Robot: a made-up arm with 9 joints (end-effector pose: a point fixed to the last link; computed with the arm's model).
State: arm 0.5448 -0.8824 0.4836 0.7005 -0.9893 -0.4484 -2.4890 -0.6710 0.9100
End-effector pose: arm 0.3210 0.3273 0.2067 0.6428 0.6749 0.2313 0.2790
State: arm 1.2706 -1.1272 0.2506 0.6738 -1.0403 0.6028 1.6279 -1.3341 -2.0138
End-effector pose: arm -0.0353 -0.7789 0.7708 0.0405 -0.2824 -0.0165 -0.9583
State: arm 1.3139 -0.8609 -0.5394 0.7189 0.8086 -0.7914 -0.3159 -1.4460 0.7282
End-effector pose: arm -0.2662 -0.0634 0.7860 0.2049 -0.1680 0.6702 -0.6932
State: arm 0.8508 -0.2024 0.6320 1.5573 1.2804 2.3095 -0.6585 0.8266 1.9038
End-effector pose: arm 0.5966 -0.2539 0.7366 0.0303 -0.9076 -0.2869 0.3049
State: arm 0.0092 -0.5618 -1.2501 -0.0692 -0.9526 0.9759 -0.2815 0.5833 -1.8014
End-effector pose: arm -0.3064 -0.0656 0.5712 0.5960 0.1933 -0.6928 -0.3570
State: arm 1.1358 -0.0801 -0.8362 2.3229 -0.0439 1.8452 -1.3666 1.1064 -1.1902
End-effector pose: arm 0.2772 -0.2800 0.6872 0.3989 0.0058 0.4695 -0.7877
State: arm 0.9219 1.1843 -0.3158 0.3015 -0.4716 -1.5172 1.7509 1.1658 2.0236
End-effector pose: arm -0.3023 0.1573 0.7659 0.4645 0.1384 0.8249 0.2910
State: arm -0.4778 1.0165 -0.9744 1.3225 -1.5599 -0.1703 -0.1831 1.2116 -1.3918
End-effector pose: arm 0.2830 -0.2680 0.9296 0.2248 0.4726 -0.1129 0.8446
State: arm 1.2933 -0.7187 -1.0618 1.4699 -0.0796 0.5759 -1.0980 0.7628 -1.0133
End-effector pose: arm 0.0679 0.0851 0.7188 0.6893 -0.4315 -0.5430 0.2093
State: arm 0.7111 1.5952 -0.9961 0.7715 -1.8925 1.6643 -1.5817 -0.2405 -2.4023
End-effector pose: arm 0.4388 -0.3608 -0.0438 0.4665 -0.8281 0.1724 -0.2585
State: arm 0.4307 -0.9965 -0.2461 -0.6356 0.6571 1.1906 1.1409 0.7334 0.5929
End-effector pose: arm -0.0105 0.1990 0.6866 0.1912 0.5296 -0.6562 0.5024
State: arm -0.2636 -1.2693 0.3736 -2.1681 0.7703 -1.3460 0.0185 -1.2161 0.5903
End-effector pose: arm -0.6761 -0.2329 0.3587 0.0258 -0.2204 -0.8691 -0.4420
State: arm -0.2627 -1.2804 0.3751 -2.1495 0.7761 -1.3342 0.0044 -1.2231 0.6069
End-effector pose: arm -0.6736 -0.2369 0.3630 0.0220 -0.2212 -0.8717 -0.4368
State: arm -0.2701 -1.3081 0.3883 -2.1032 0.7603 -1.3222 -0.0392 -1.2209 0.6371
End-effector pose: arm -0.6767 -0.2312 0.3610 0.0031 -0.2320 -0.8710 -0.4329
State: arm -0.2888 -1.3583 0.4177 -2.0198 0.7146 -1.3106 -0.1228 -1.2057 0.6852
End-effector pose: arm -0.6859 -0.2118 0.3477 0.0373 0.2547 0.8643 0.4321
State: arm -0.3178 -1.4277 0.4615 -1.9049 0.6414 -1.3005 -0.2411 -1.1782 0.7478
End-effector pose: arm -0.6970 -0.1792 0.3200 0.0967 0.2848 0.8483 0.4359
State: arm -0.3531 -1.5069 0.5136 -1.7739 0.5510 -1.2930 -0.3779 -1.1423 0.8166
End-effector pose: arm -0.7030 -0.1384 0.2808 0.1649 0.3156 0.8222 0.4441
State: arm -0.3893 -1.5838 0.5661 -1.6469 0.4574 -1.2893 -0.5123 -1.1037 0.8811
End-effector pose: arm -0.7004 -0.0961 0.2391 0.2283 0.3425 0.7897 0.4550
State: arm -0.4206 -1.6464 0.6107 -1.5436 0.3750 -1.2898 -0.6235 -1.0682 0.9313
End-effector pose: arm -0.6918 -0.0592 0.2055 0.2762 0.3638 0.7580 0.4657
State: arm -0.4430 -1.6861 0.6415 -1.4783 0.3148 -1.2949 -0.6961 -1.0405 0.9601
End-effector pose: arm -0.6834 -0.0326 0.1858 0.3033 0.3792 0.7344 0.4742
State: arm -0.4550 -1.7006 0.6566 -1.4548 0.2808 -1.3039 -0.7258 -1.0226 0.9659
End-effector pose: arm -0.6796 -0.0178 0.1795 0.3110 0.3894 0.7221 0.4798
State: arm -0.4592 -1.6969 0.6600 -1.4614 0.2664 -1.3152 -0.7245 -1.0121 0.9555
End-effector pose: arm -0.6804 -0.0114 0.1815 0.3063 0.3956 0.7185 0.4832
